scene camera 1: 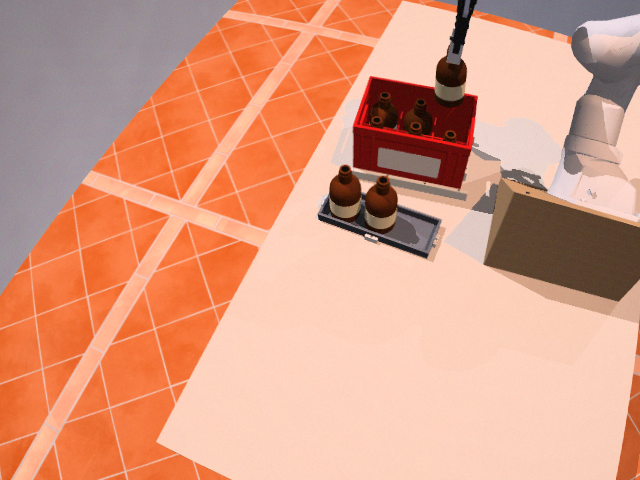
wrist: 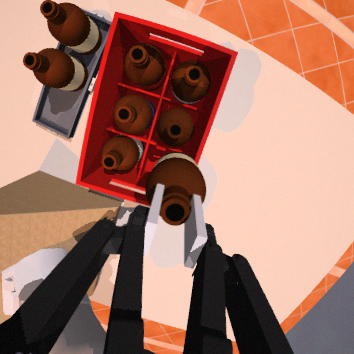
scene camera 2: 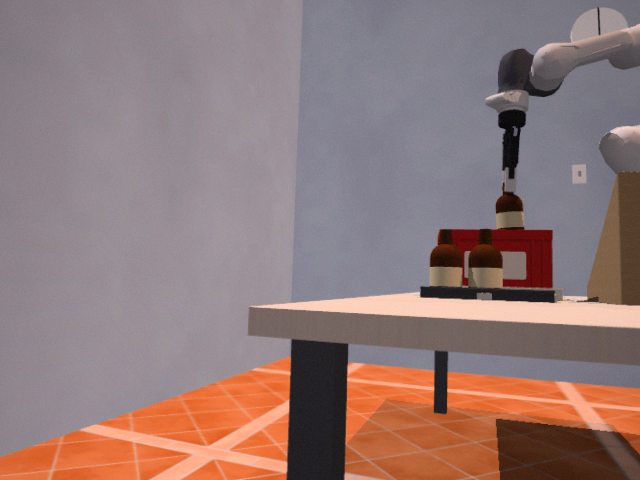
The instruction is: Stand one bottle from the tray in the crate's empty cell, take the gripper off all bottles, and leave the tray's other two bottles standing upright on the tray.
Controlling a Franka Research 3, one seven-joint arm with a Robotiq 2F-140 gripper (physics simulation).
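Observation:
My gripper (scene camera 1: 453,54) (scene camera 2: 510,183) (wrist: 174,201) is shut on the neck of a brown bottle (scene camera 1: 450,85) (scene camera 2: 510,210) (wrist: 175,177) with a cream label. The bottle hangs upright over the back right corner of the red crate (scene camera 1: 449,167) (scene camera 2: 540,258) (wrist: 102,110) in scene camera 1; in scene camera 2 its base shows just above the crate's rim. It partly hides the empty cell in the wrist view. Two more bottles, one (scene camera 1: 345,193) (scene camera 2: 445,263) (wrist: 75,30) and another (scene camera 1: 381,205) (scene camera 2: 485,263) (wrist: 57,70), stand upright on the dark tray (scene camera 1: 427,238) (scene camera 2: 532,295) (wrist: 62,122).
Several brown bottles, one of them here (wrist: 142,65), stand in the crate's other cells. The tray lies in front of the crate in scene camera 1. A brown block-shaped stand (scene camera 1: 563,237) (scene camera 2: 628,237) is to the right, by the arm's base.

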